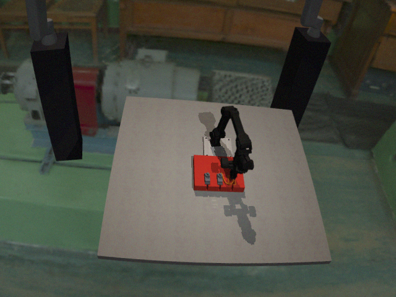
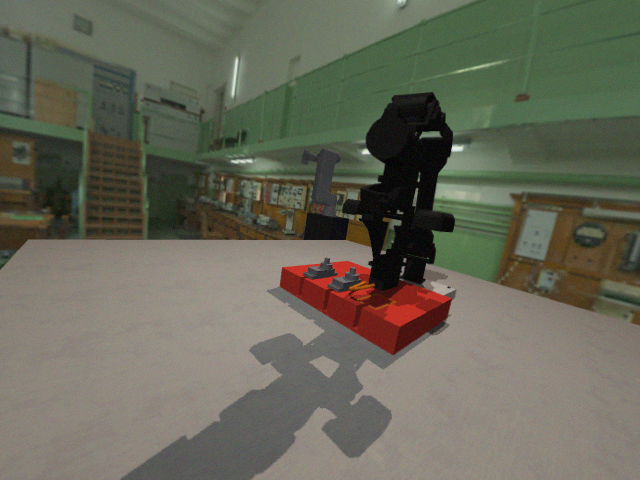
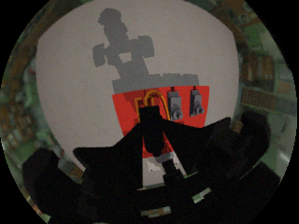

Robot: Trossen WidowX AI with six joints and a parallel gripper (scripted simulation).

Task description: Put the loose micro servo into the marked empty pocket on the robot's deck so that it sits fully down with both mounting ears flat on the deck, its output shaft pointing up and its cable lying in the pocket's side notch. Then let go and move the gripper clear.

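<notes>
Now: gripper tip 120 mm past the red deck, 50 mm to the left of it and 100 mm above it.
</notes>
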